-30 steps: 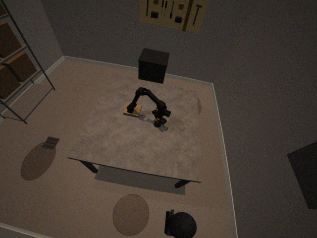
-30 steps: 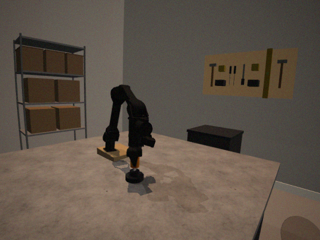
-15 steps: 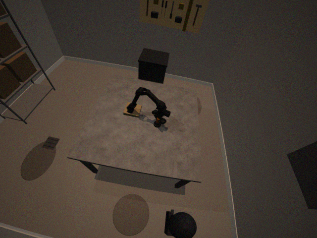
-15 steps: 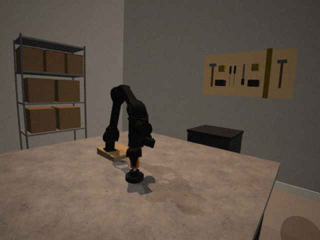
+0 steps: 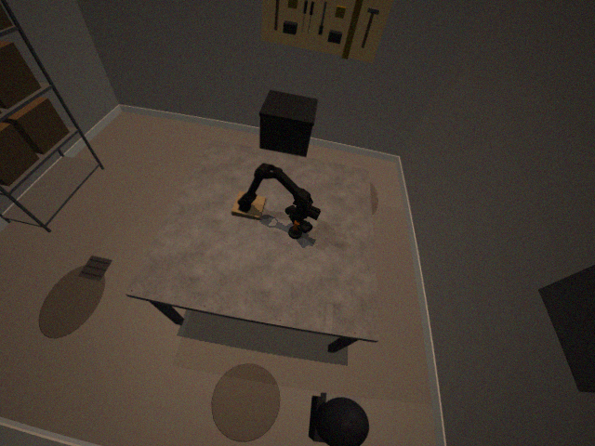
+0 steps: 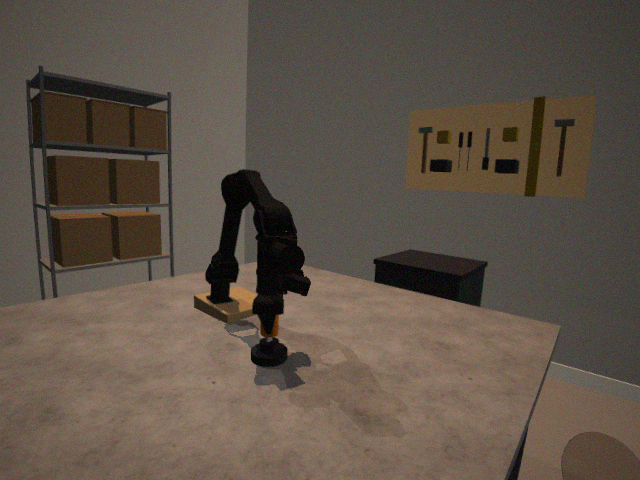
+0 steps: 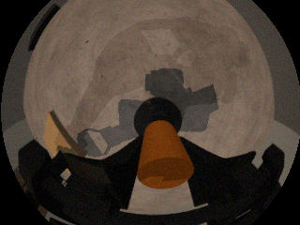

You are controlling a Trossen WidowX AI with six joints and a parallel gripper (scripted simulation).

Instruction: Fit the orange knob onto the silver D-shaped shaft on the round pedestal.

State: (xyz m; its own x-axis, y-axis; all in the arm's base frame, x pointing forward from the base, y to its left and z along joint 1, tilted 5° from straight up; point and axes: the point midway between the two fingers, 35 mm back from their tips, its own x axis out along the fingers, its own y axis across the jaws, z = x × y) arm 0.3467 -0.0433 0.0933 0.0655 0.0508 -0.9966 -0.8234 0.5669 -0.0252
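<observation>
Now: gripper tip 30 mm below the orange knob. Round my gripper tip: round black pedestal (40 mm below).
</observation>
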